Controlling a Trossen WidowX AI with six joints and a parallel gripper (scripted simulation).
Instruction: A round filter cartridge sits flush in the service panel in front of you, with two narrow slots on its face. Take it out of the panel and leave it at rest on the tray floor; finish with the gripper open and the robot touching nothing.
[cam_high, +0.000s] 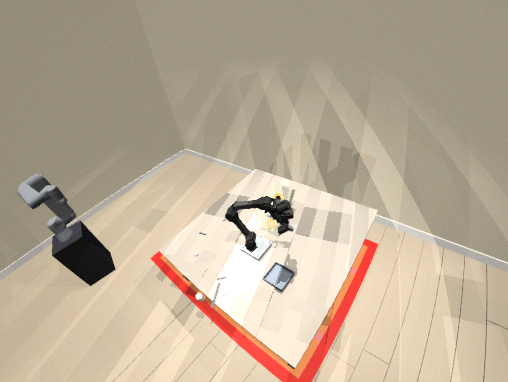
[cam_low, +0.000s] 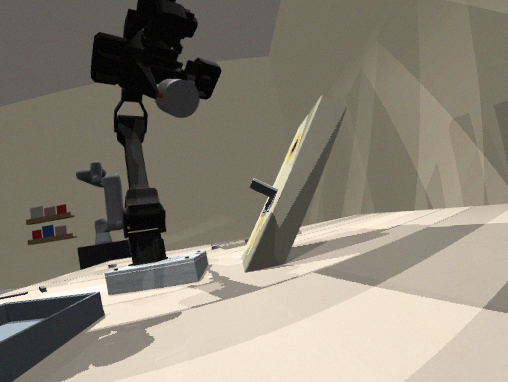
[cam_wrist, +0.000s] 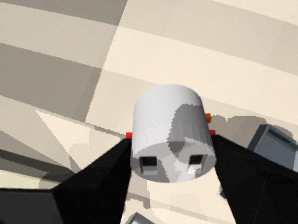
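Now: gripper tip 25 cm above the tray, 21 cm past it and 8 cm to the left of it. Round my gripper tip: service panel 26 cm to the left, 14 cm ahead, 11 cm below; then round filter cartridge right at my gripper tip; then grey ledge 25 cm to the left, 13 cm below, 8 cm ahead.
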